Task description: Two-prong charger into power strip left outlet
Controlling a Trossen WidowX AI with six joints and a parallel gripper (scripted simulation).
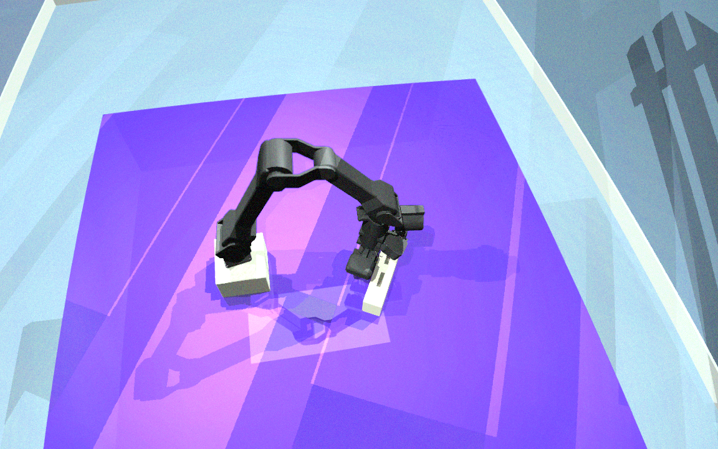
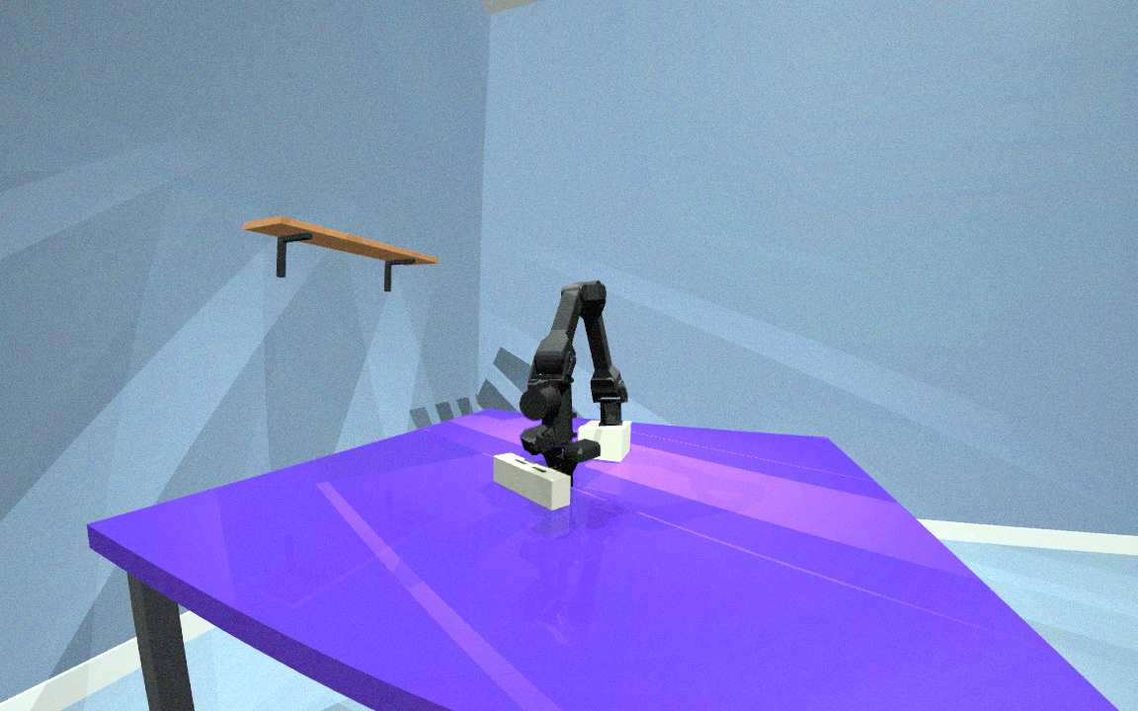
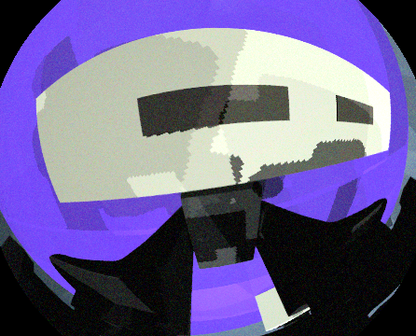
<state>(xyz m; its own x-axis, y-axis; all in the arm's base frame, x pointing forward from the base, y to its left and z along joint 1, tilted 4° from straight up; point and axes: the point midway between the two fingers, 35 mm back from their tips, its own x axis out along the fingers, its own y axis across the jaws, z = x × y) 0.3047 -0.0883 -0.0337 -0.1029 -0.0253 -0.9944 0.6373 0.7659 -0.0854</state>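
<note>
The dark charger is 10 mm ahead of my gripper tip, 10 mm to the right of it and 10 mm above it.
</note>
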